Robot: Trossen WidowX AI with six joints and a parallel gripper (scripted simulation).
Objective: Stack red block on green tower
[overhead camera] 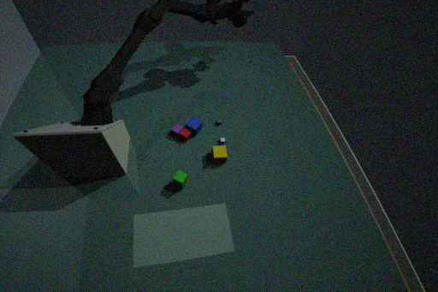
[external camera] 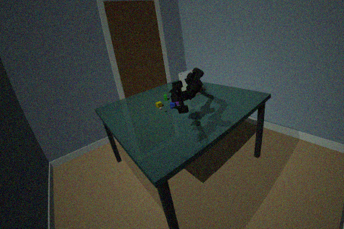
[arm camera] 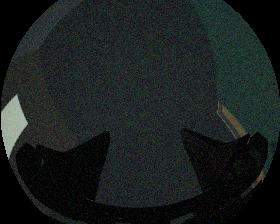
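Right now the red block is 510 mm to the right of my gripper tip, 280 mm behind it and 270 mm below it. Round my gripper tip: blue block (480 mm to the right, 260 mm below, 250 mm behind); then purple block (500 mm to the right, 310 mm behind, 270 mm below).
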